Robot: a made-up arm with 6 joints.
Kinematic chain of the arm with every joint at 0, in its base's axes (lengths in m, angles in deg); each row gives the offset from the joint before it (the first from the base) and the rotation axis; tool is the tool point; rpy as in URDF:
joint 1: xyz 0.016 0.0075 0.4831 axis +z
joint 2: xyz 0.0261 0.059 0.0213 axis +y
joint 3: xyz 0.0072 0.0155 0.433 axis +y
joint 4: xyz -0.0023 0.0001 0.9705 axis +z
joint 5: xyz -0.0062 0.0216 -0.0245 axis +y
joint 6: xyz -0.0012 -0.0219 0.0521 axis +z
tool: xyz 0.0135 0.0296 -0.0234 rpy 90 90 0
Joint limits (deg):
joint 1: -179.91..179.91
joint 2: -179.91..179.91
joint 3: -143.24..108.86
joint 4: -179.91..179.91
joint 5: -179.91..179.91
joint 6: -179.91..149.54
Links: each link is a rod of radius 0.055 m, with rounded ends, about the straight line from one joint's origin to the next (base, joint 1, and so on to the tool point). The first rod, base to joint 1, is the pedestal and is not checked.
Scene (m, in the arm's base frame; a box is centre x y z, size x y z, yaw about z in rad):
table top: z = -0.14
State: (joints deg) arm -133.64 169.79 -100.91 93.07 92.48 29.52
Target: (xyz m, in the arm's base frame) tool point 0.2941 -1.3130 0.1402
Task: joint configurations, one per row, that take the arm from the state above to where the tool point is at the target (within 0.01 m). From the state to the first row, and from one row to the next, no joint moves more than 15 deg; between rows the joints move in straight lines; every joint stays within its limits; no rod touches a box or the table.
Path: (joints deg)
1: -125.04 162.01 -88.11 92.48 89.69 33.23
2: -116.44 154.24 -75.31 91.88 86.90 36.94
3: -107.84 146.46 -62.51 91.29 84.11 40.65
4: -99.24 138.68 -49.71 90.69 81.32 44.36
5: -90.64 130.91 -36.91 90.10 78.53 48.07
6: -82.04 123.13 -24.11 89.50 75.74 51.78

